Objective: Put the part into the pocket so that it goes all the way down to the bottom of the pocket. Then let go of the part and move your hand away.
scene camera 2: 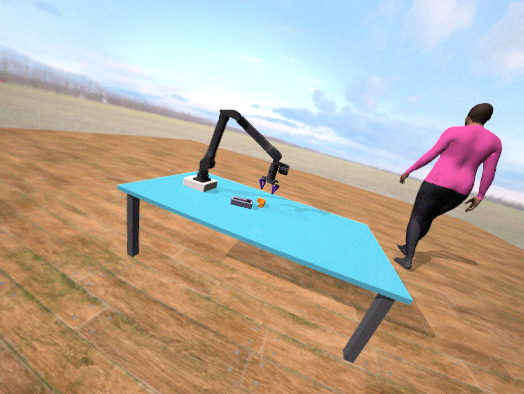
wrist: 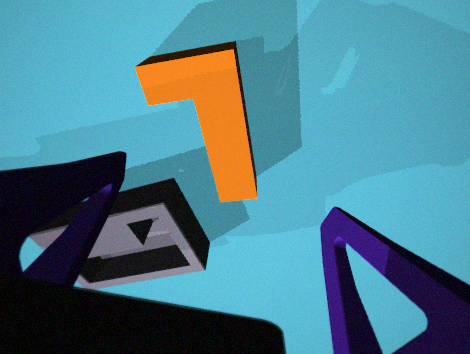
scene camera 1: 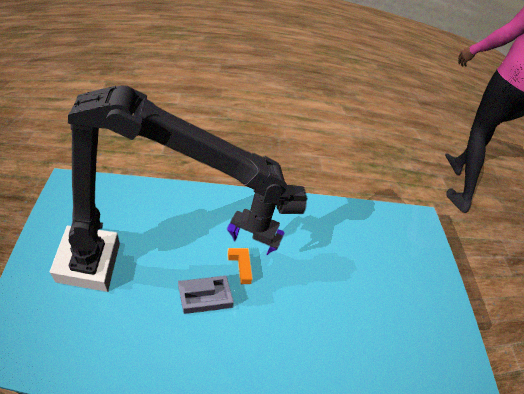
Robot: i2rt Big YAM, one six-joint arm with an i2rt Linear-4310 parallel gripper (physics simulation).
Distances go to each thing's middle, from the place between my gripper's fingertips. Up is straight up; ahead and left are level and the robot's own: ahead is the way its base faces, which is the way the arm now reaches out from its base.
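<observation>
Measured from the orange L-shaped block (wrist: 210, 75), my hand is 1 cm to the left of it, 2 cm past it and 9 cm above it. Going by their middles, the orange L-shaped block is the nearest to my hand of the things named here. The grey pocket block (scene camera 1: 205, 294) is 12 cm to the right of my hand, 11 cm behind it and 8 cm below it.
</observation>
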